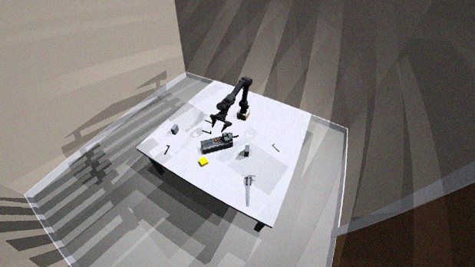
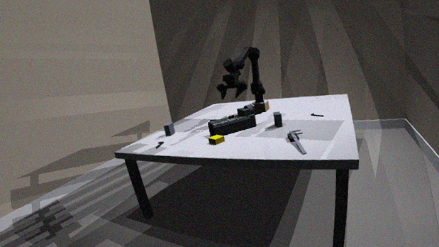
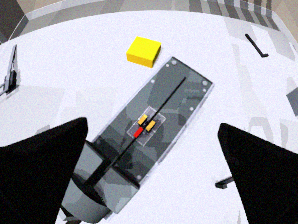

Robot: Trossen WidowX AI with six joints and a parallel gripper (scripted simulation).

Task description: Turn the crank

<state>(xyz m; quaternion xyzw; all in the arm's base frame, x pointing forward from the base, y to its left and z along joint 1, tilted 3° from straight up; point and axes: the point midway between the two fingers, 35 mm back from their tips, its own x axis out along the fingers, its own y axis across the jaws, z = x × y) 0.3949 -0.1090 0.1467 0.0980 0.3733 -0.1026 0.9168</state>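
My gripper tip is now 140 mm to the right of the dark crank handle, 120 mm above it and 90 mm past it. Also, from my gripper tip: yellow block: 210 mm ahead, 170 mm below, 40 mm to the right; red pointer: 100 mm below, 20 mm ahead, 10 mm to the left.
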